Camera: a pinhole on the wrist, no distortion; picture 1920 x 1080 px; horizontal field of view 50.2 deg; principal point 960.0 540.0 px. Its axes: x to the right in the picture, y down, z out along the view. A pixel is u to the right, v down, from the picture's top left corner.
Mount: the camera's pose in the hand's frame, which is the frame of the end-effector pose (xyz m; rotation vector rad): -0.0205 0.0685 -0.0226 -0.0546 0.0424 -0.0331
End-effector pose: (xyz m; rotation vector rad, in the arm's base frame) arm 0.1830 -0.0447 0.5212 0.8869 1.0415 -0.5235
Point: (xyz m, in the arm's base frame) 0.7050 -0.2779 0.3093
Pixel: outside the picture
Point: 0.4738 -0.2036 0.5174
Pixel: 1819.5 832.8
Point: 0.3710 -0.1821 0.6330
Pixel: 844.3 710.5
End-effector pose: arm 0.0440 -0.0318 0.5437 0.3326 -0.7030 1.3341
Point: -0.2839 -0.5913 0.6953
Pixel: outside the picture
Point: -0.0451 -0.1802 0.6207
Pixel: 334.5 84.7
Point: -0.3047 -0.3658 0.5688
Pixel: outside the picture
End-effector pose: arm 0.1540 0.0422 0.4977 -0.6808 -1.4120 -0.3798
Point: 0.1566 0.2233 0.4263
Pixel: outside the picture
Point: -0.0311 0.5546 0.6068
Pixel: outside the picture
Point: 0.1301 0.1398 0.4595
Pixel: 761.7 390.7
